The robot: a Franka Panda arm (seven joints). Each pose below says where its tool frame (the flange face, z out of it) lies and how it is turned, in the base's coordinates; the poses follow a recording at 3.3 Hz.
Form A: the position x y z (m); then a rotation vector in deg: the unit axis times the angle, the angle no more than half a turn.
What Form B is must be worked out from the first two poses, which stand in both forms.
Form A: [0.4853 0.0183 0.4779 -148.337 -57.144 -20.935]
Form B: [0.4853 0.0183 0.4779 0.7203 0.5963 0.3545 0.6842 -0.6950 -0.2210]
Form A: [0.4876 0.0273 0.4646 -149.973 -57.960 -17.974]
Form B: [0.4876 0.0273 0.4646 0.7257 0.6128 0.3128 0.6823 -0.6996 -0.2122]
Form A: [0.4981 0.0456 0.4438 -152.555 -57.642 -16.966]
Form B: [0.4981 0.0456 0.4438 0.7366 0.6129 0.2859 0.6701 -0.7187 -0.1857]
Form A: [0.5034 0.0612 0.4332 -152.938 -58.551 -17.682]
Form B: [0.5034 0.0612 0.4332 0.7291 0.6201 0.2895 0.6767 -0.7164 -0.1698]
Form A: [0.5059 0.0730 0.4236 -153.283 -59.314 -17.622]
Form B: [0.5059 0.0730 0.4236 0.7243 0.6275 0.2855 0.6816 -0.7140 -0.1600]
